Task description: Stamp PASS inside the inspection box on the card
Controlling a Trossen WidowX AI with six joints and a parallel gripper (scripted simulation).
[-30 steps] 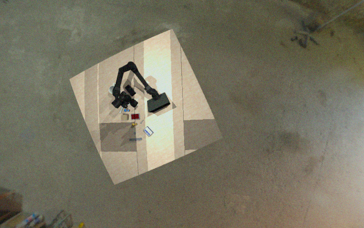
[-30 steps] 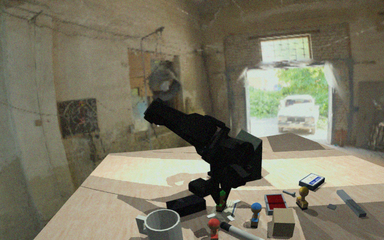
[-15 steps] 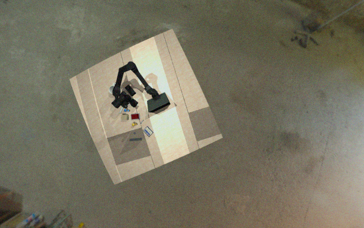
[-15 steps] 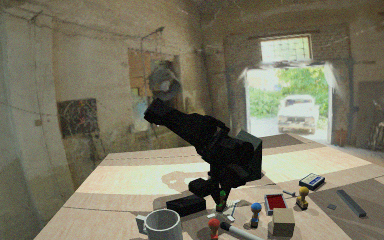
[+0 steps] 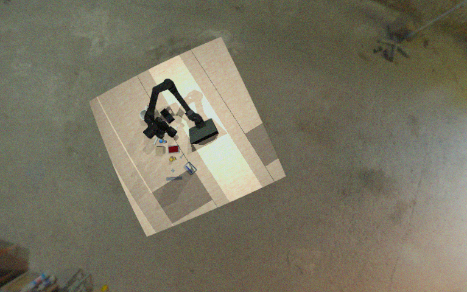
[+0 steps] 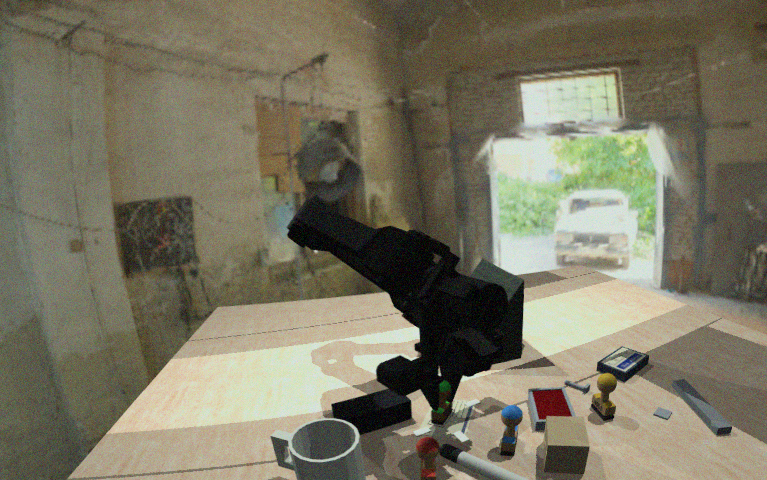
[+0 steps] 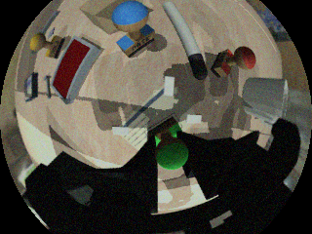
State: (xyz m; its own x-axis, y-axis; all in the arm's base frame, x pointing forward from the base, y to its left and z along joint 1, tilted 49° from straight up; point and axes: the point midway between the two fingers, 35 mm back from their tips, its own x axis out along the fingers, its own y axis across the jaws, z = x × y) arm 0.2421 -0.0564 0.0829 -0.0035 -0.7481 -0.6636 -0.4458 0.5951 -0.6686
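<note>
My gripper tip is right at the green-knobbed stamp. Round my gripper tip: white card: 3 cm below, 1 cm to the left; then black block: 10 cm to the right, 2 cm behind, 1 cm below; then blue-knobbed stamp: 10 cm ahead, 7 cm to the left.
</note>
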